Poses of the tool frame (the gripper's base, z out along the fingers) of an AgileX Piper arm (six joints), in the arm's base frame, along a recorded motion.
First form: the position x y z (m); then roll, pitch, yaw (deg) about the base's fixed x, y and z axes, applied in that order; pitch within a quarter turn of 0, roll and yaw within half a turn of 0.
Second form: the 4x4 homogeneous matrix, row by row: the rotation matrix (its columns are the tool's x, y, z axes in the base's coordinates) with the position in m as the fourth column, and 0 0 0 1 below. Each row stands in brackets. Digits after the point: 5 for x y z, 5 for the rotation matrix.
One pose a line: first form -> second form
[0.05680, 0.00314, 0.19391, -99.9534, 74.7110, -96.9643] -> [[-0.03197, -0.05637, 0.99790, 0.05680], [-0.26174, 0.96404, 0.04607, 0.00314], [-0.96461, -0.25972, -0.04558, 0.19391], [0, 0, 0, 1]]
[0.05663, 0.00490, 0.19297, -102.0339, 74.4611, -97.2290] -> [[-0.03371, -0.08826, 0.99553, 0.05663], [-0.26576, 0.96102, 0.07620, 0.00490], [-0.96345, -0.26201, -0.05585, 0.19297], [0, 0, 0, 1]]
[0.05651, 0.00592, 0.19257, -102.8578, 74.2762, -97.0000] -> [[-0.03303, -0.10651, 0.99376, 0.05651], [-0.26898, 0.95857, 0.09379, 0.00592], [-0.96258, -0.26421, -0.06031, 0.19257], [0, 0, 0, 1]]
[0.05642, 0.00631, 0.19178, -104.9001, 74.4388, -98.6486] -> [[-0.04034, -0.11422, 0.99264, 0.05642], [-0.26522, 0.95903, 0.09957, 0.00631], [-0.96334, -0.25925, -0.06898, 0.19178], [0, 0, 0, 1]]
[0.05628, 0.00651, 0.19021, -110.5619, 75.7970, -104.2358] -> [[-0.06034, -0.11723, 0.99127, 0.05628], [-0.23782, 0.96617, 0.09978, 0.00651], [-0.96943, -0.22973, -0.08617, 0.19021], [0, 0, 0, 1]]
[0.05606, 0.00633, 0.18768, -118.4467, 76.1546, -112.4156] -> [[-0.09125, -0.11481, 0.98919, 0.05606], [-0.22122, 0.97085, 0.09227, 0.00633], [-0.97094, -0.21041, -0.11399, 0.18768], [0, 0, 0, 1]]
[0.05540, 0.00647, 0.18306, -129.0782, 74.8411, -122.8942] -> [[-0.14202, -0.12239, 0.98227, 0.05540], [-0.21957, 0.97150, 0.08930, 0.00647], [-0.96520, -0.20300, -0.16484, 0.18306], [0, 0, 0, 1]]
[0.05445, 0.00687, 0.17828, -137.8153, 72.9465, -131.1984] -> [[-0.19316, -0.13468, 0.97188, 0.05445], [-0.22066, 0.97112, 0.09072, 0.00687], [-0.95603, -0.19693, -0.21730, 0.17828], [0, 0, 0, 1]]
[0.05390, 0.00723, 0.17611, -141.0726, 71.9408, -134.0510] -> [[-0.21554, -0.14377, 0.96585, 0.05390], [-0.22280, 0.97025, 0.09470, 0.00723], [-0.95074, -0.19478, -0.24116, 0.17611], [0, 0, 0, 1]]
